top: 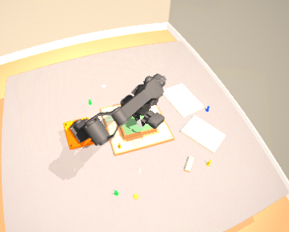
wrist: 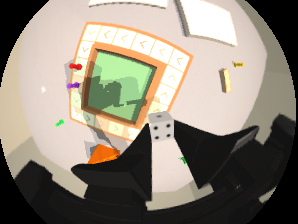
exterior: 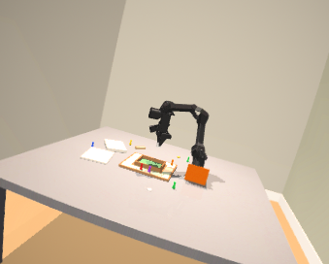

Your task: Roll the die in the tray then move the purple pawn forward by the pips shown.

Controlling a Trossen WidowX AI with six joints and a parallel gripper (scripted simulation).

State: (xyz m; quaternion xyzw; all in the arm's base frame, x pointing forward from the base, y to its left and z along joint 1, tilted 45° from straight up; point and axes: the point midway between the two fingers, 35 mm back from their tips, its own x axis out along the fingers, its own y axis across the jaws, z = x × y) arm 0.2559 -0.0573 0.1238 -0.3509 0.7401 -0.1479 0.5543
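Now: gripper tip 1 cm short of the purple pawn, 20 cm to the right of it and 9 cm above it. From my gripper tip the other things lie so: wooden block 13 cm ahead, 22 cm to the right, 11 cm below; white die right at my gripper tip; red pawn 6 cm ahead, 20 cm to the left, 9 cm below.
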